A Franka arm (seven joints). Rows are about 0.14 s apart.
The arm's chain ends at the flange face. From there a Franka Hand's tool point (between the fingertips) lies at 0.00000 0.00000 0.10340 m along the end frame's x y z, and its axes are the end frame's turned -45 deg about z.
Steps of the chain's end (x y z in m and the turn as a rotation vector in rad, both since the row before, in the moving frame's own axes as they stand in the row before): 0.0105 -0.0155 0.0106 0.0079 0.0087 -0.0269; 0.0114 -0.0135 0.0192 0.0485 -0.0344 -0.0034; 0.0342 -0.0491 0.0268 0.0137 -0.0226 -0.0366; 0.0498 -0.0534 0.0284 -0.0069 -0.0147 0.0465; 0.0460 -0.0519 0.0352 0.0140 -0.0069 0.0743; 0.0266 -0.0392 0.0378 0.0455 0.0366 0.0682; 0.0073 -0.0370 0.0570 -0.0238 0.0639 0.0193
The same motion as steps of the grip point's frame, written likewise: 0.0196 -0.0035 0.0106 -0.0006 0.0117 -0.0269; 0.0186 -0.0075 0.0190 0.0586 0.0100 -0.0034; 0.0582 -0.0132 0.0268 0.0257 -0.0063 -0.0366; 0.0714 -0.0032 0.0284 0.0055 -0.0153 0.0465; 0.0698 -0.0057 0.0352 0.0148 0.0050 0.0743; 0.0525 -0.0094 0.0376 0.0063 0.0581 0.0682; 0.0342 -0.0146 0.0568 -0.0620 0.0284 0.0193
